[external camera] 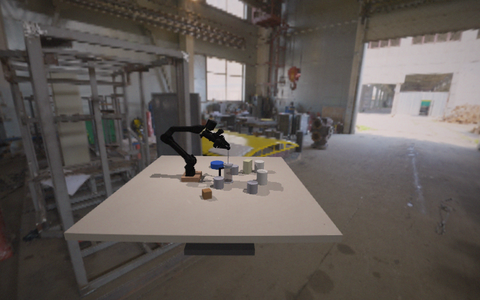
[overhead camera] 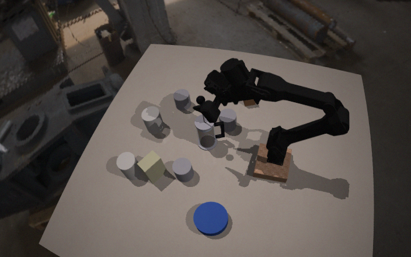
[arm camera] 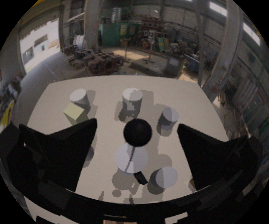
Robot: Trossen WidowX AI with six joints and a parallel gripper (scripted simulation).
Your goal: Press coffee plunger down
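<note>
Right now my gripper tip is 140 mm above the coffee press, 20 mm past it and 10 mm to the left of it. The rest, counted from my gripper tip: blue disc: 310 mm to the left, 250 mm below, 140 mm behind.
</note>
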